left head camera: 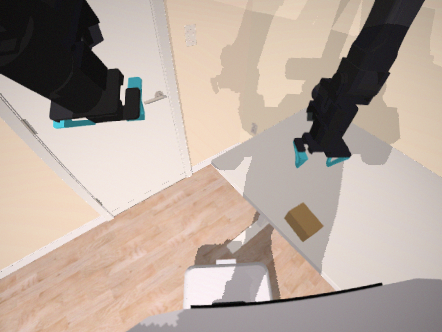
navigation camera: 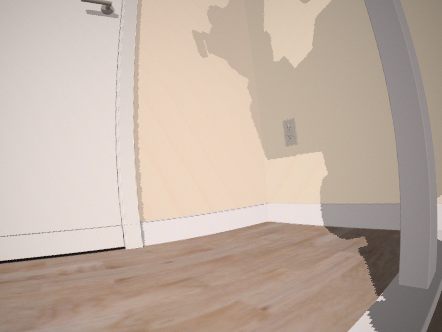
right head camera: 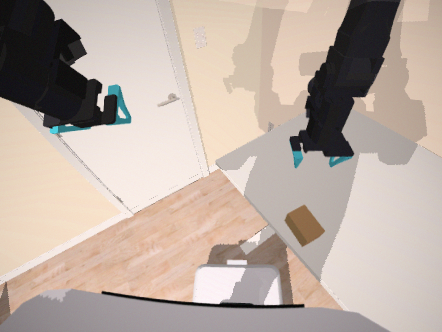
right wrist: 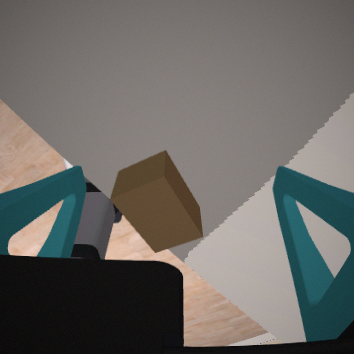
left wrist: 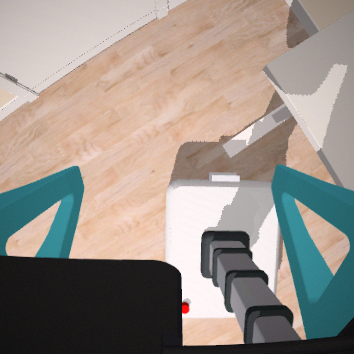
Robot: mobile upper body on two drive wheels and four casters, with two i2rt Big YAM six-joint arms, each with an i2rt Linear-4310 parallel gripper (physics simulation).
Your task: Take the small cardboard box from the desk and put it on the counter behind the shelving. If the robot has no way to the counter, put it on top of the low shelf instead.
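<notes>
The small cardboard box is brown and lies on the pale grey desk, close to its edge. My right gripper is open and empty, above the desk and apart from the box; in the head views it is farther up the picture than the box. My left gripper is open and empty, off to the left, away from the desk. The counter, the shelving and the low shelf do not show in these views.
My white wheeled base stands beside the desk edge. A white door is in the wall at the left. A grey upright post stands at the right of the navigation view, before the walls' corner.
</notes>
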